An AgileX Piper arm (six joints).
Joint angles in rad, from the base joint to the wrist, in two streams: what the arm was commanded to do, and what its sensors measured. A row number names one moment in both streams.
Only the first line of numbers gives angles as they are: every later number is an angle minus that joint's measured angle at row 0.
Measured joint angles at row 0:
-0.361, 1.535, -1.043, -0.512, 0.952, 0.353
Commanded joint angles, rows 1 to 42:
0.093, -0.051, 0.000, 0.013, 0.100, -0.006
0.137, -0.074, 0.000, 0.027, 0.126, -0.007
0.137, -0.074, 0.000, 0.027, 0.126, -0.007
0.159, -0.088, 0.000, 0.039, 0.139, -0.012
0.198, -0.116, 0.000, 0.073, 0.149, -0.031
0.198, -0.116, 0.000, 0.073, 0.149, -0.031
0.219, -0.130, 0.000, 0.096, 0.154, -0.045
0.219, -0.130, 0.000, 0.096, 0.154, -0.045
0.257, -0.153, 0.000, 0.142, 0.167, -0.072
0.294, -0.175, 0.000, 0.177, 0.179, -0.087
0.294, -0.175, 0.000, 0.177, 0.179, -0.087
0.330, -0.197, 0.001, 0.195, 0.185, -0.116
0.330, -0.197, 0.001, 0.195, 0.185, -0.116
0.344, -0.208, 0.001, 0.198, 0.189, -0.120
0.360, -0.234, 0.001, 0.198, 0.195, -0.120
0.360, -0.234, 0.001, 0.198, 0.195, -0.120
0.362, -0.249, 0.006, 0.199, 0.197, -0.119
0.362, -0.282, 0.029, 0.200, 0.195, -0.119
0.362, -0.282, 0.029, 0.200, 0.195, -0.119
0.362, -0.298, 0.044, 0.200, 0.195, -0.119
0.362, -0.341, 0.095, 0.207, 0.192, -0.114
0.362, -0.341, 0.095, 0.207, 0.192, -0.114
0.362, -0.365, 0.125, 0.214, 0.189, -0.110
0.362, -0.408, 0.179, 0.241, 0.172, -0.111
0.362, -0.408, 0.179, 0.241, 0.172, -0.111
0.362, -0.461, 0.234, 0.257, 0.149, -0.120
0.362, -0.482, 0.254, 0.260, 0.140, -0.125
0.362, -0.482, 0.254, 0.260, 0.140, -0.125
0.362, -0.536, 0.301, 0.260, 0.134, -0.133
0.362, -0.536, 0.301, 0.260, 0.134, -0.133
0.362, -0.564, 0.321, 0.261, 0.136, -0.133
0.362, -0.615, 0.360, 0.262, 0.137, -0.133
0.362, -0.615, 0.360, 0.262, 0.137, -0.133
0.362, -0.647, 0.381, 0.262, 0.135, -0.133
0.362, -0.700, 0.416, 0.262, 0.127, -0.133
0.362, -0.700, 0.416, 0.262, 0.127, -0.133
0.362, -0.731, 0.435, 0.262, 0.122, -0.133
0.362, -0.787, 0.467, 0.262, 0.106, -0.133
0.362, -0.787, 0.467, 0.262, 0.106, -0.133
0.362, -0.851, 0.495, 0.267, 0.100, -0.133
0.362, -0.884, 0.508, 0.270, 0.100, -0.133
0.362, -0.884, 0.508, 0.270, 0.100, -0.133
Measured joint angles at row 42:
0.362, -0.809, 0.472, 0.262, 0.118, -0.127
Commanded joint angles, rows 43 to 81:
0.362, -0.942, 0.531, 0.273, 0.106, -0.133
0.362, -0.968, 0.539, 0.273, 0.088, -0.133
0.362, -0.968, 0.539, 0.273, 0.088, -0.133
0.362, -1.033, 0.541, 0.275, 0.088, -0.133
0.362, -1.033, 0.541, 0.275, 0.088, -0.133
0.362, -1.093, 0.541, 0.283, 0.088, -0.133
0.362, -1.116, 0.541, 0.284, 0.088, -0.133
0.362, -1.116, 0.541, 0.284, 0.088, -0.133
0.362, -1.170, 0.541, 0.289, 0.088, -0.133
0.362, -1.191, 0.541, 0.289, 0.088, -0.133
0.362, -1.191, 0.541, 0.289, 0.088, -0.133
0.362, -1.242, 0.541, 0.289, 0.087, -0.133
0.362, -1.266, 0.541, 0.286, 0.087, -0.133
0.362, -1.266, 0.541, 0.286, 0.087, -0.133
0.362, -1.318, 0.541, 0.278, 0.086, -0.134
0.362, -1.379, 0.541, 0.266, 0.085, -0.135
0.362, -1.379, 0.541, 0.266, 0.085, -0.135
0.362, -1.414, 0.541, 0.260, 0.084, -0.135
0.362, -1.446, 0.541, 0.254, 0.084, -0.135
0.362, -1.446, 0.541, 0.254, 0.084, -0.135
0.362, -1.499, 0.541, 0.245, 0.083, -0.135
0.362, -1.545, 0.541, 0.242, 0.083, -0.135
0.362, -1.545, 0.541, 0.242, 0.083, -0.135
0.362, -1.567, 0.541, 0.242, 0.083, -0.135
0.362, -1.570, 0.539, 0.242, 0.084, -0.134
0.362, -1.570, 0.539, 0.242, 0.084, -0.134
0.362, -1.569, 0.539, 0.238, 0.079, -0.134
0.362, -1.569, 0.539, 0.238, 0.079, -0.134
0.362, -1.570, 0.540, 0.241, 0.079, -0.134
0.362, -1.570, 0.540, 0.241, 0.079, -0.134
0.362, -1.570, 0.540, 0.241, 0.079, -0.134
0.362, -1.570, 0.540, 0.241, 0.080, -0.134
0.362, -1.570, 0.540, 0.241, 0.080, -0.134
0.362, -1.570, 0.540, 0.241, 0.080, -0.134
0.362, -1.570, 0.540, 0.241, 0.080, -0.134
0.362, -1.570, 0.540, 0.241, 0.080, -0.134
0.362, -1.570, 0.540, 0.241, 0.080, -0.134
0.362, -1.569, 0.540, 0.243, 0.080, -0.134
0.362, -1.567, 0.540, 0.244, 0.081, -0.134
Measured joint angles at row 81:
0.362, -1.539, 0.538, 0.254, 0.094, -0.128
